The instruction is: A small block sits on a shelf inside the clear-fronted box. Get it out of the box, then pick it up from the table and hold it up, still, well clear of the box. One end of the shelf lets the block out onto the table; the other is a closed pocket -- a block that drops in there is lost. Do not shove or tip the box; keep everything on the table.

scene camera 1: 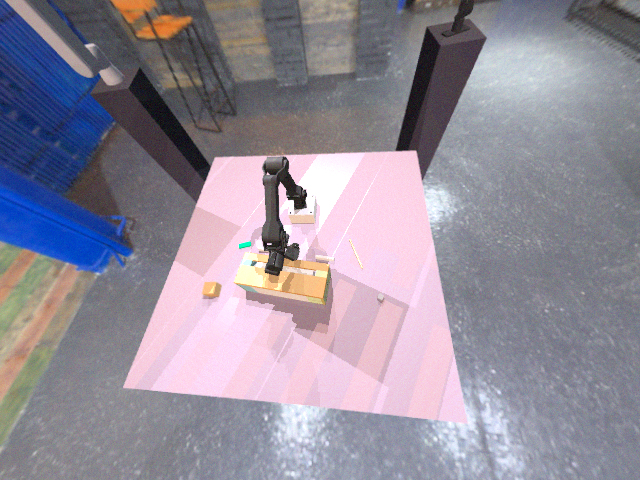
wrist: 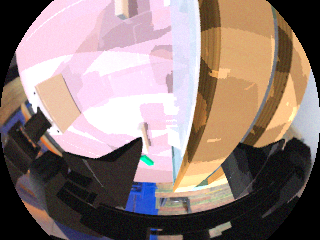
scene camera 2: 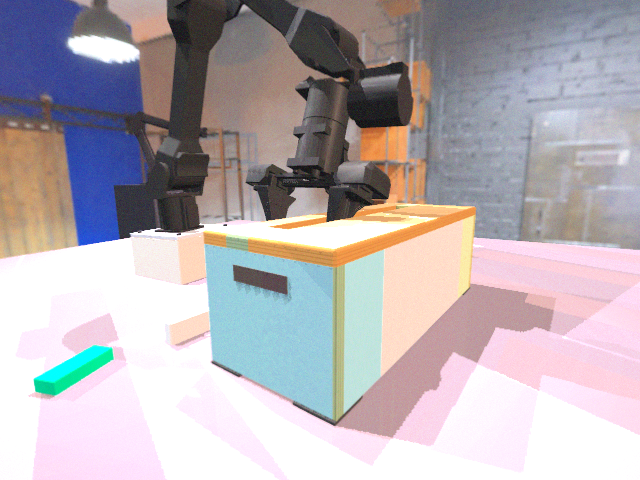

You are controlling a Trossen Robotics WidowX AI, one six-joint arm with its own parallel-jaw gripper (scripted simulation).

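Box: visible in scene camera 1, scene camera 2 and the wrist view (233, 80). On the box, (scene camera 1: 302, 280) and (scene camera 2: 415, 209): same spot.
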